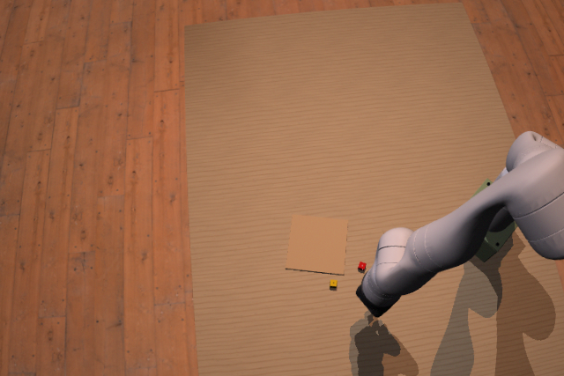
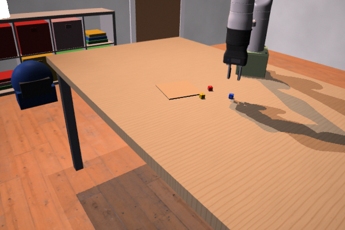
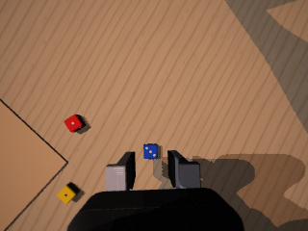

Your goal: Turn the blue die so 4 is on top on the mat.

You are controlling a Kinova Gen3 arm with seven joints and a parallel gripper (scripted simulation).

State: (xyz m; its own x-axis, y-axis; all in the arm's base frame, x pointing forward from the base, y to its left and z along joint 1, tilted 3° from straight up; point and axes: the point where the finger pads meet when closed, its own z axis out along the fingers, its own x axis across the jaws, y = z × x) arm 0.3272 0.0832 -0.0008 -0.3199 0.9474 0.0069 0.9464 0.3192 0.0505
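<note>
The blue die is 90 mm below my hand. Round my hand: yellow die 70 mm ahead, 80 mm to the right, 90 mm below; then tan mat 70 mm ahead, 190 mm to the right, 90 mm below; then red die 10 mm behind, 100 mm to the right, 90 mm below.
</note>
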